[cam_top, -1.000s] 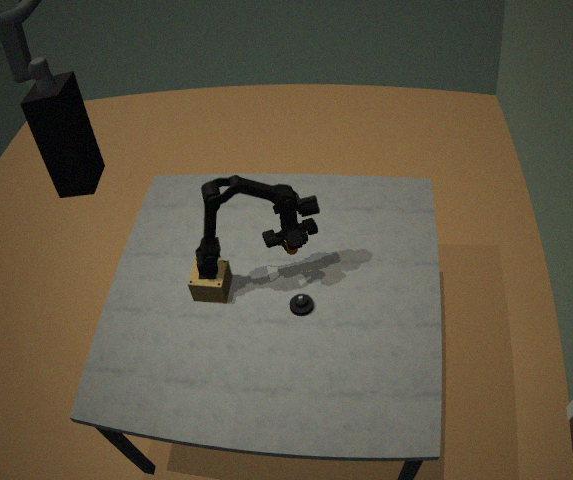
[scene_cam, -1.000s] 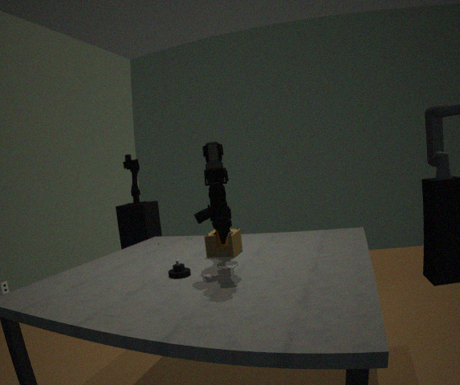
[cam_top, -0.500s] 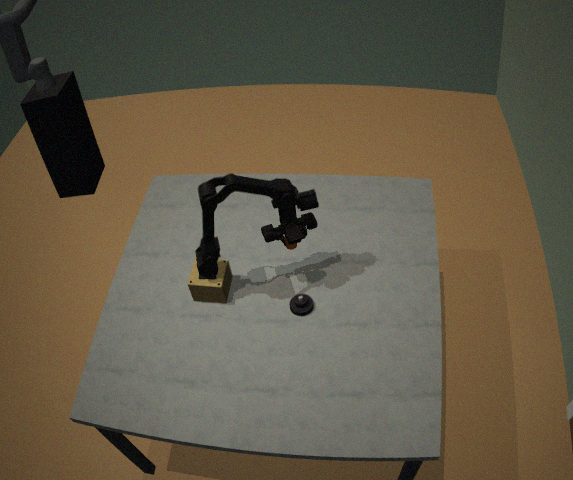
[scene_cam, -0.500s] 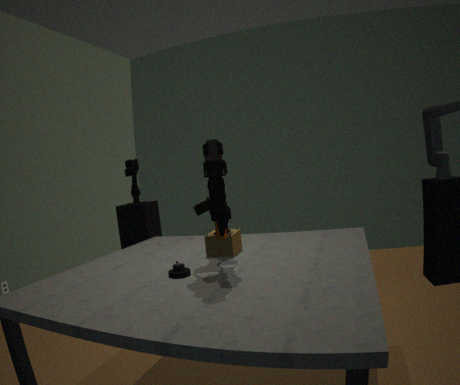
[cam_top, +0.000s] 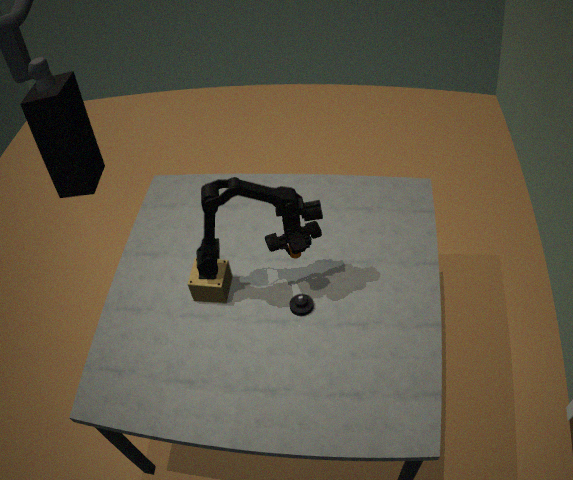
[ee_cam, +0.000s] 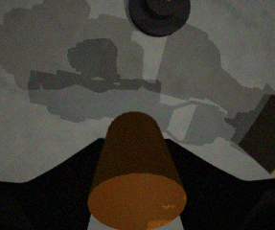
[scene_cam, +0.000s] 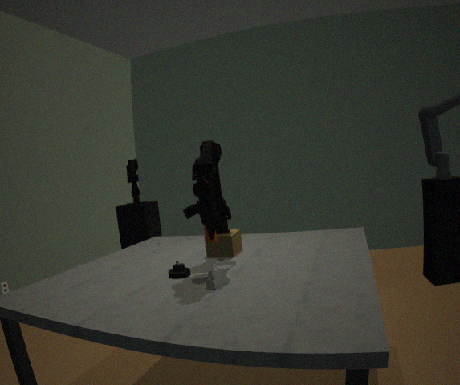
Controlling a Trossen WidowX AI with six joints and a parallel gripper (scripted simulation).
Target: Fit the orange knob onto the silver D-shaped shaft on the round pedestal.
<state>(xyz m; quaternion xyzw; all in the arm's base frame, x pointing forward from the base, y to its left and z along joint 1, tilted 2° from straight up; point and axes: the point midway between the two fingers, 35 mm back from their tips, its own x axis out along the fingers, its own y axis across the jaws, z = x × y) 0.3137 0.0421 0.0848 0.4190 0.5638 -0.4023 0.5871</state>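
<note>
Now: gripper tip 140 mm to the left of the round pedestal, 110 mm above it and 10 mm short of it. From my gripper tip the other things lie so: orange knob 30 mm above.
</note>
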